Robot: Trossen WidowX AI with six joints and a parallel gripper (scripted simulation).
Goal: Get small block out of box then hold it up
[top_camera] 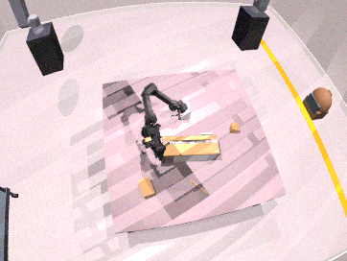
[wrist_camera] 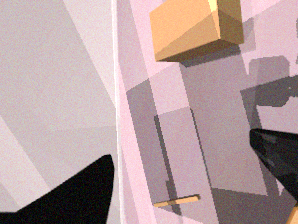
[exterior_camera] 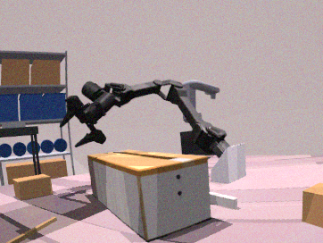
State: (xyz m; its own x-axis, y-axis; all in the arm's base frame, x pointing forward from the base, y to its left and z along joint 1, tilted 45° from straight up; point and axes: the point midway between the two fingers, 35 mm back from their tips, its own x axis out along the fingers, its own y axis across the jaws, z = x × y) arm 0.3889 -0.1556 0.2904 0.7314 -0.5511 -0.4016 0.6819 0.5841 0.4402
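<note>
Right now the box is 10 cm behind my gripper tip, 26 cm to the left of it and 13 cm below it. Round my gripper tip: block (8 cm behind, 27 cm to the left, 10 cm below); then flat tan piece (11 cm ahead, 12 cm to the right, 16 cm below); then thin stick (20 cm ahead, 23 cm to the left, 19 cm below).
</note>
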